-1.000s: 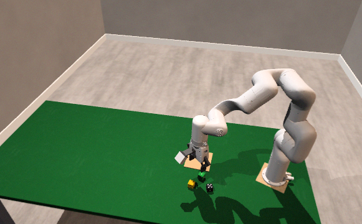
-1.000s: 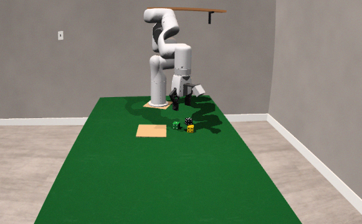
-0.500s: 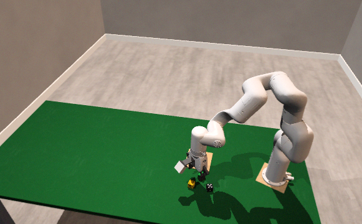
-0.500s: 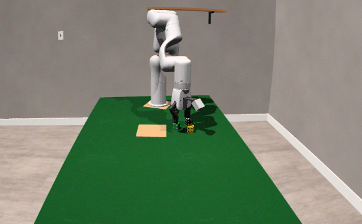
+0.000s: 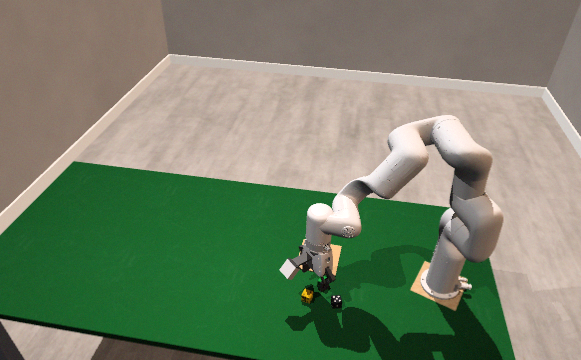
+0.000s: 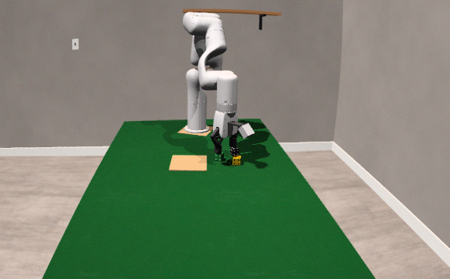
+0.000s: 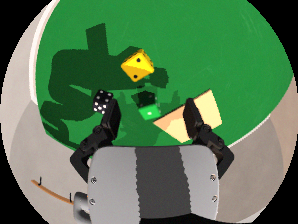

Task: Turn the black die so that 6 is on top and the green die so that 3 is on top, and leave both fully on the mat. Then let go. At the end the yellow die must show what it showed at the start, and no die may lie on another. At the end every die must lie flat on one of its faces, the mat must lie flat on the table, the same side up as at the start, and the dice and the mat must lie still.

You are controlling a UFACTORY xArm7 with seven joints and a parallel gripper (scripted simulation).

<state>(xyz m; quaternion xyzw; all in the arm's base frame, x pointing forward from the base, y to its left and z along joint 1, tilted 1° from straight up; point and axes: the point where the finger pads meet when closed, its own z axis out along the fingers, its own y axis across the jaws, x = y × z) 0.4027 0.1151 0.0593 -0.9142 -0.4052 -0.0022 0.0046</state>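
Right now the green die is 30 mm behind my hand, 20 mm to the right of it and 40 mm below it. Also, from my hand: tan mat 10 mm ahead, 140 mm to the right, 60 mm below; yellow die 20 mm ahead, 40 mm to the left, 40 mm below; black die 80 mm behind, 40 mm to the left, 40 mm below.
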